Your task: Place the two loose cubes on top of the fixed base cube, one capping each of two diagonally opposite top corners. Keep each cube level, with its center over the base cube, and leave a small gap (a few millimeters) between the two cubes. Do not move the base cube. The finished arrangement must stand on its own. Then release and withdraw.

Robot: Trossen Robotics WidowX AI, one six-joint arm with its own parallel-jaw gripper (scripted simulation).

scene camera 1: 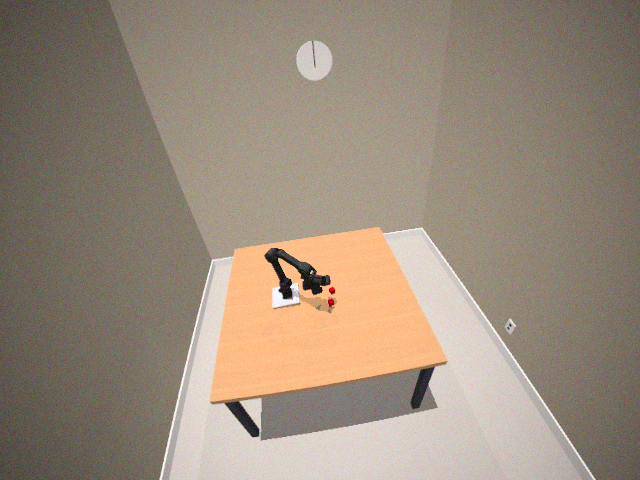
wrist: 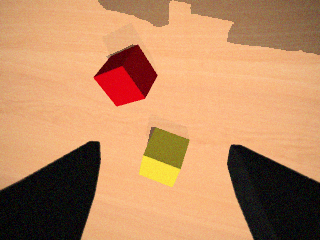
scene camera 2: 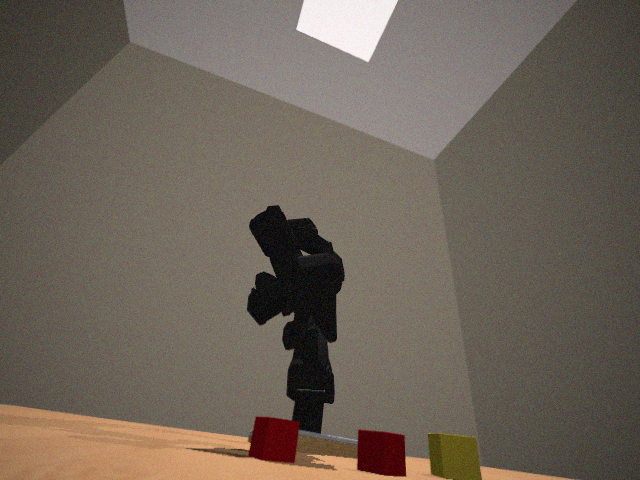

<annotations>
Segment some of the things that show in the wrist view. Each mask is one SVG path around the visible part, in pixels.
The gripper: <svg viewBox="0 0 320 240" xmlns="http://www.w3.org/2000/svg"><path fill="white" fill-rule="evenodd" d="M232 144L229 148L227 167L235 196L253 240L320 240L320 182L243 145ZM100 142L89 141L35 171L33 174L1 189L0 240L81 240L97 188L101 165Z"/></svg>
A yellow cube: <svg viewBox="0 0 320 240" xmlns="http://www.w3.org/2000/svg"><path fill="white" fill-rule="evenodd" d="M155 127L143 154L139 175L173 187L181 170L190 140Z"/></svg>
A red cube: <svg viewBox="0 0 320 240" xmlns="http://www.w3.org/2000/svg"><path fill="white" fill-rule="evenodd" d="M138 44L110 56L93 77L116 107L145 99L158 76Z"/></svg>
</annotations>
